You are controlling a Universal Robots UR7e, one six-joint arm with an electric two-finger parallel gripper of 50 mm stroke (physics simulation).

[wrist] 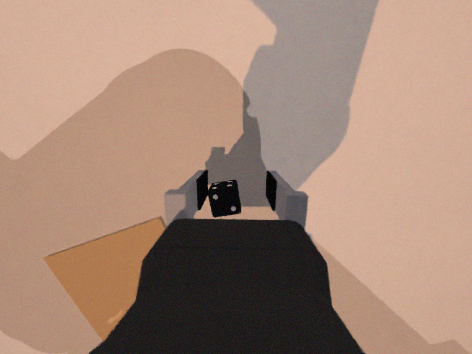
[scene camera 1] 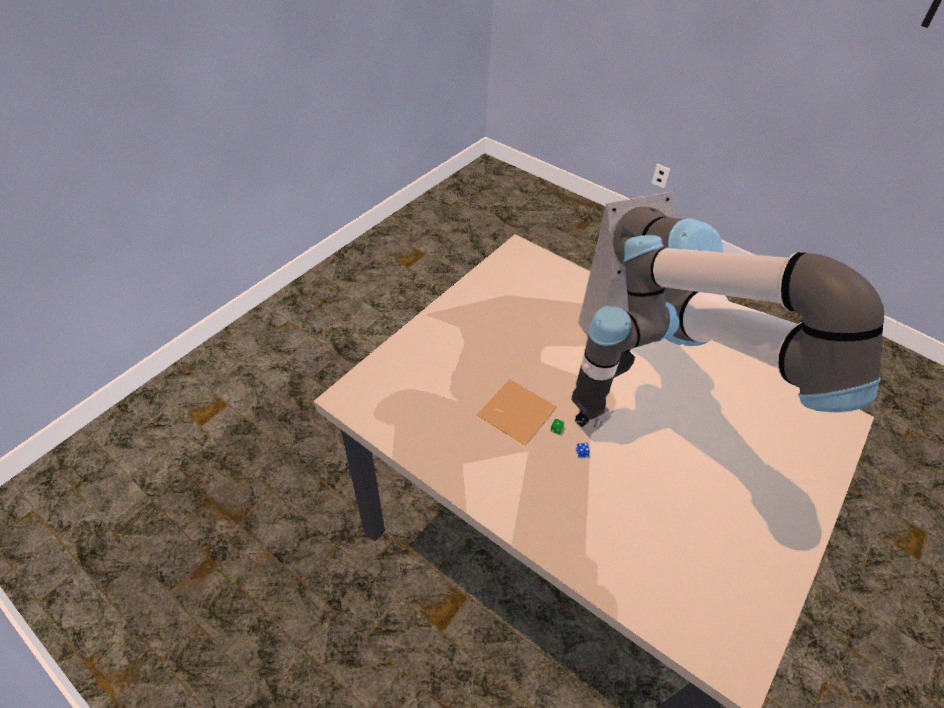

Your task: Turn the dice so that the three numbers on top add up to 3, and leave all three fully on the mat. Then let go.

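Frame: origin at the arm's base, x left, y up, z ahead, level; millimetres.
Where they show: gripper, fingertip midpoint: [wrist: 236, 182] [scene camera 1: 590, 417].
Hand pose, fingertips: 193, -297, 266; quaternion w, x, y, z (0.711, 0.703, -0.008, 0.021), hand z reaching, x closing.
Each offset is from my fingertips to the top centre of the thing, as dx, dy, dz. Level surfaces: height alone.
The black die @(-11, +8, +15) [scene camera 1: 581, 419] [wrist: 225, 199] is on the table beside the mat @(-122, -13, +126) [scene camera 1: 516, 412] [wrist: 100, 270]. In the wrist view its large face turned to the camera shows two white pips, and a narrow side face shows several more. My gripper [scene camera 1: 590, 421] [wrist: 236, 182] is open around it. The die is not gripped; it is nearer the left finger in the wrist view. The green die @(-28, +8, +80) [scene camera 1: 557, 426] lies off the mat, close to its right corner. The blue die @(+56, +8, +73) [scene camera 1: 583, 450] is farther toward the table's front, also off the mat. Their pips are too small to read surely.
The orange-brown mat lies left of the gripper on the pale table @(dy -18) [scene camera 1: 671, 518]. The arm reaches in from the back right, with its mounting plate [scene camera 1: 602, 281] behind. Broad arm shadows fall across the table and the mat.
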